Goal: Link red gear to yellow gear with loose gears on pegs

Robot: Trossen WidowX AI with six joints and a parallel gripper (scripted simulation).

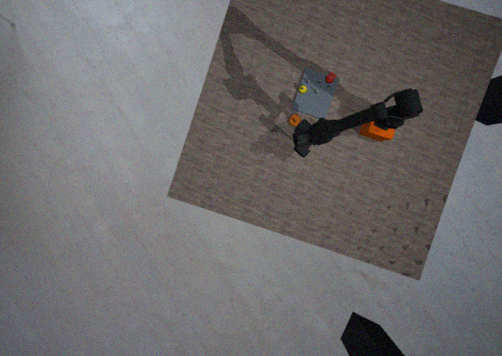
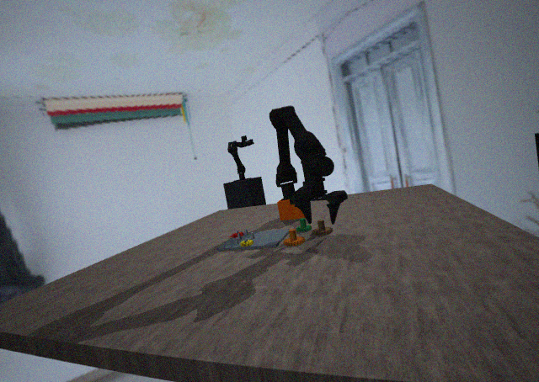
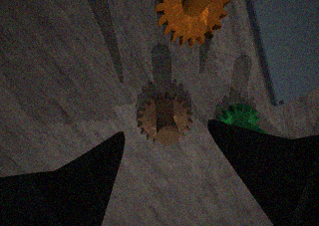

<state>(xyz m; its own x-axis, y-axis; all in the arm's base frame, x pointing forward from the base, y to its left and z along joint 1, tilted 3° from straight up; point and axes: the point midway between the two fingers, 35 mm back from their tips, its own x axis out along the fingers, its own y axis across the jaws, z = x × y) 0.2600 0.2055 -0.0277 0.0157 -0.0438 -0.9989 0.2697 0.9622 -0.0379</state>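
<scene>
Now: the brown gear 10 mm below my gripper tip. From my gripper tip the other things lie so: green gear 80 mm to the right, 40 mm behind, 10 mm below; then yellow gear 210 mm to the right, 120 mm ahead, 10 mm below; then orange gear 90 mm ahead, 60 mm to the right, 10 mm below.
</scene>
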